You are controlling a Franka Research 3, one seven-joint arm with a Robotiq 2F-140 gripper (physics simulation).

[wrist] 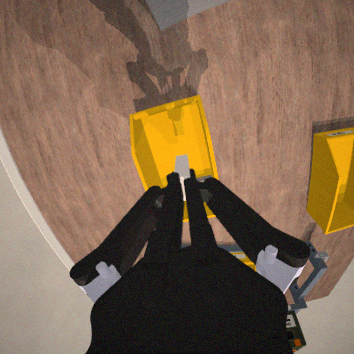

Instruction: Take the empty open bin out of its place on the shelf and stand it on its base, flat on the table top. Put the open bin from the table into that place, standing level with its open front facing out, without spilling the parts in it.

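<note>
A yellow open bin (155,137) stands on the wooden table top (260,90) in the middle of the wrist view. A small grey patch shows inside it beside the fingers, possibly a part; the fingers hide much of that end. A second yellow open bin (323,185) is at the right edge, partly cut off; no parts show in its visible inside. My gripper (182,163) is shut and empty, with its fingertips over the middle bin; their height above it is hard to tell. The grey shelf frame (315,275) shows at the lower right, mostly hidden behind the gripper.
Part of another yellow bin (243,258) shows at the shelf, behind the gripper. A dark green object with orange and white patches (297,334) is at the lower right, beyond the frame. The table's curved edge runs down the left. A grey surface (192,12) shows at the top.
</note>
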